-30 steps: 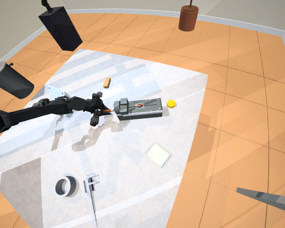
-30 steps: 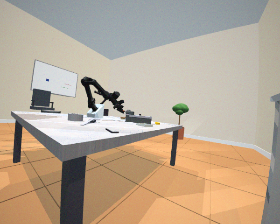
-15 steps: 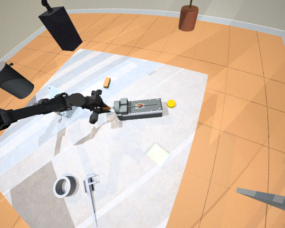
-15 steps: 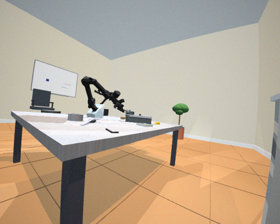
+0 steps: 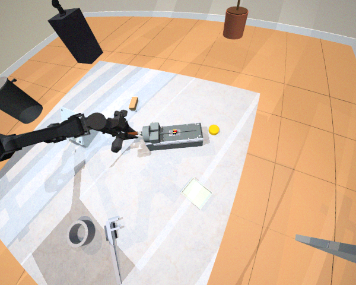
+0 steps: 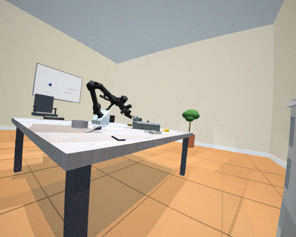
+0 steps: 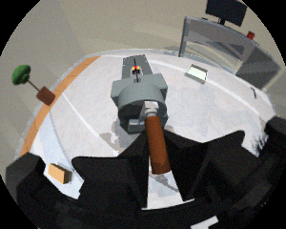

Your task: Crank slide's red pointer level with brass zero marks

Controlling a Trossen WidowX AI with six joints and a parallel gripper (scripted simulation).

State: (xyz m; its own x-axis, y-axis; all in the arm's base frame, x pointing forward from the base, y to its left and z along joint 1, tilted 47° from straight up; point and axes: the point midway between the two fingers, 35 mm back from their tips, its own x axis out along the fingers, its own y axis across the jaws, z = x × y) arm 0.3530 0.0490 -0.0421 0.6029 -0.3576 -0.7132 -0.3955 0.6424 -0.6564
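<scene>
My gripper tip is now 2 cm past the orange-brown crank handle, 1 cm to the left of it and 2 cm below it. The rest, counted from my gripper tip: tan block (19 cm behind, 22 cm to the left, 8 cm below); then pale square tile (32 cm ahead, 13 cm to the right, 9 cm below); then red pointer (15 cm ahead, 8 cm to the left, 1 cm below).
</scene>
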